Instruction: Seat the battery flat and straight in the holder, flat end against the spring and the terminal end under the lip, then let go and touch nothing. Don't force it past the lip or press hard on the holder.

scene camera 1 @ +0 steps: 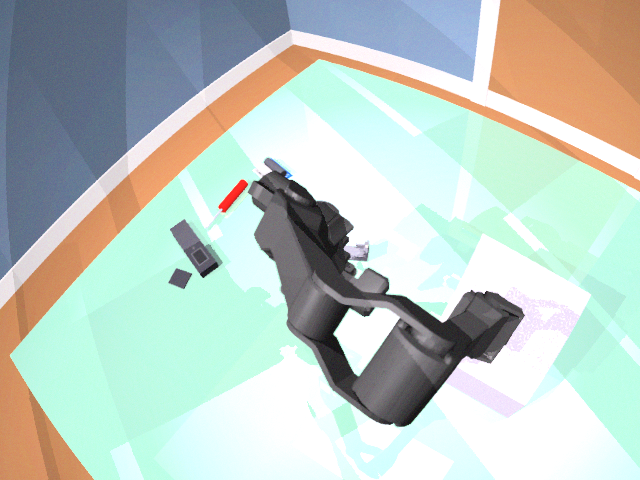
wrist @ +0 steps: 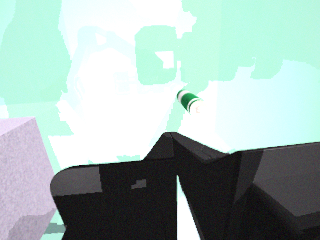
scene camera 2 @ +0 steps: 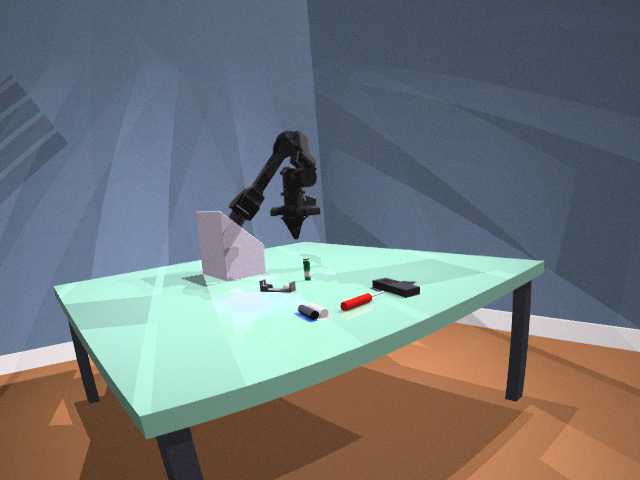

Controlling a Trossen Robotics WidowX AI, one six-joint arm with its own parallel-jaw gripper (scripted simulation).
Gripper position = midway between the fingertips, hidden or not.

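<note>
My gripper (scene camera 1: pixel 331 294) (wrist: pixel 169 138) (scene camera 2: pixel 296 239): shut, holding nothing. Flat black box (scene camera 1: pixel 202 260) in sight.
</note>
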